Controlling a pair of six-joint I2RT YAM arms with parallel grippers.
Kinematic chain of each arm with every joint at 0, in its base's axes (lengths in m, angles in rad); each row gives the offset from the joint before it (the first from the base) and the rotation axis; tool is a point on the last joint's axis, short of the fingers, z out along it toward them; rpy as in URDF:
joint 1: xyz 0 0 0.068 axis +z
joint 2: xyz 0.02 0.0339 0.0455 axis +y
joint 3: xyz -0.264 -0.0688 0 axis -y
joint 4: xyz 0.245 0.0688 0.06 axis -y
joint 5: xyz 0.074 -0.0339 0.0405 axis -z
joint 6: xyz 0.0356 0 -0.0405 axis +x
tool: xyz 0 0 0 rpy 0 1.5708 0
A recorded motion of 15 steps. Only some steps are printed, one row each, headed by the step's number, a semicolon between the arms.
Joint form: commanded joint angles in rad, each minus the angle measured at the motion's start. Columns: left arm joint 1, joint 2, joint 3, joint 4, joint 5, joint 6; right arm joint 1, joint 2, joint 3, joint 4, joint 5, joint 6.
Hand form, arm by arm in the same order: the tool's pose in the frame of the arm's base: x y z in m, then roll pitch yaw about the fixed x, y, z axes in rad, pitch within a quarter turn. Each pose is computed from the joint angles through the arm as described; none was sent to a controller.
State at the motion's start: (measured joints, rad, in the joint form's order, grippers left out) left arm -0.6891 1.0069 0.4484 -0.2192 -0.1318 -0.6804; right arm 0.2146 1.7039 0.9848 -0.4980 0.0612 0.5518
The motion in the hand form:
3: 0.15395 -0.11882 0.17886 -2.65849 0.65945 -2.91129; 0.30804 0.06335 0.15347 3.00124 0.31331 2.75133
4: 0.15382 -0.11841 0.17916 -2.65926 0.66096 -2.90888; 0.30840 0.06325 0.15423 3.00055 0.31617 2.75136
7: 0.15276 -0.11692 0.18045 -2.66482 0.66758 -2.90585; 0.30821 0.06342 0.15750 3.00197 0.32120 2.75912
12: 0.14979 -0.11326 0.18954 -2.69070 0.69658 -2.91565; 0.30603 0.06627 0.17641 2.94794 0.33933 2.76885
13: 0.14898 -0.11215 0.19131 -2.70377 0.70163 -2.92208; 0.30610 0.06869 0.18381 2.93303 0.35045 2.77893
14: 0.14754 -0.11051 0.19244 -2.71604 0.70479 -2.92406; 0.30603 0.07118 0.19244 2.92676 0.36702 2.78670
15: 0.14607 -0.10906 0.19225 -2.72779 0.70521 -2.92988; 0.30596 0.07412 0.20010 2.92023 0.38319 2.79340
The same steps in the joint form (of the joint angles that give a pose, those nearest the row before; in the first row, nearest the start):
3: 0.0050 -0.0042 -0.0082 -0.0042 -0.0151 -0.0049; -0.0054 0.0014 -0.0078 -0.0067 -0.0045 0.0158
4: 0.0057 -0.0068 -0.0082 -0.0065 -0.0177 -0.0053; -0.0058 0.0003 -0.0061 -0.0067 -0.0037 0.0148
7: 0.0065 -0.0192 -0.0082 -0.0181 -0.0273 -0.0037; -0.0050 -0.0075 -0.0011 -0.0156 -0.0022 0.0074
12: 0.0061 -0.0612 0.0111 -0.0739 -0.0571 0.0167; 0.0011 -0.0588 0.0171 -0.0413 -0.0400 -0.0008
13: 0.0064 -0.0697 0.0161 -0.0911 -0.0654 0.0228; 0.0076 -0.0731 0.0303 -0.0517 -0.0484 -0.0066
14: 0.0065 -0.0814 0.0179 -0.1096 -0.0754 0.0246; 0.0157 -0.0887 0.0472 -0.0671 -0.0452 -0.0100
15: 0.0065 -0.0906 0.0157 -0.1227 -0.0808 0.0276; 0.0253 -0.1015 0.0627 -0.0785 -0.0415 -0.0112

